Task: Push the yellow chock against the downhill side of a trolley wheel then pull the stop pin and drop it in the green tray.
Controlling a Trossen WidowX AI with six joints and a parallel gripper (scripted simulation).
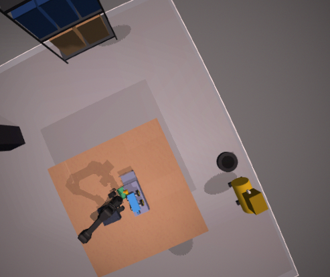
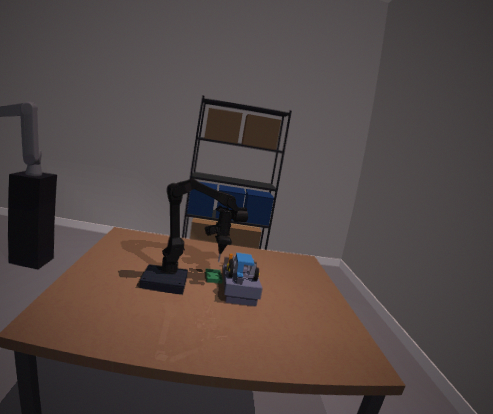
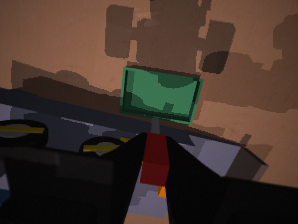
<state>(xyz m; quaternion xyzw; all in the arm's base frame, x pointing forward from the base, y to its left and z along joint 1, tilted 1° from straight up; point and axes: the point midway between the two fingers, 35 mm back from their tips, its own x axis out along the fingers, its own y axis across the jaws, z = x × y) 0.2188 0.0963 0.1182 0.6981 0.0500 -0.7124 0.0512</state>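
Right now my gripper tip is 14 cm above the green tray and 1 cm past it. From my gripper tip the other things lie so: blue trolley 11 cm ahead, 9 cm to the right, 2 cm below; yellow chock 5 cm below, 5 cm ahead; red-headed stop pin right at my gripper tip.
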